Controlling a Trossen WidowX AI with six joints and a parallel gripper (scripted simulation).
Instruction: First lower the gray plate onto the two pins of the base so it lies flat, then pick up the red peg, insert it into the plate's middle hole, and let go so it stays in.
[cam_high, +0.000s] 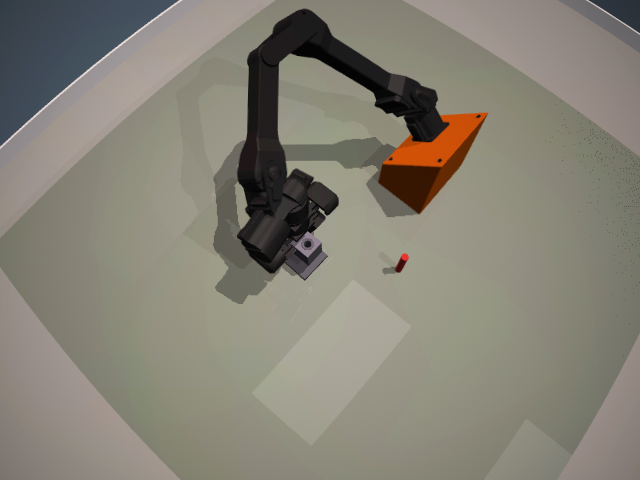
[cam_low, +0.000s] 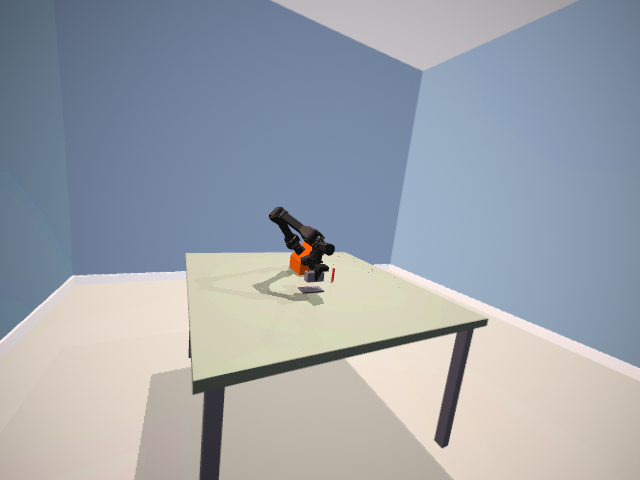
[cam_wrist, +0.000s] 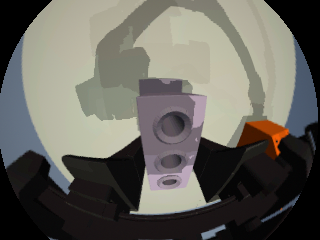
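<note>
Right now my gripper tip is 50 mm above the base and 10 mm to the left of it. Also, from my gripper tip: gray plate (30 mm above); red peg (180 mm to the left, 120 mm behind, 20 mm below).
</note>
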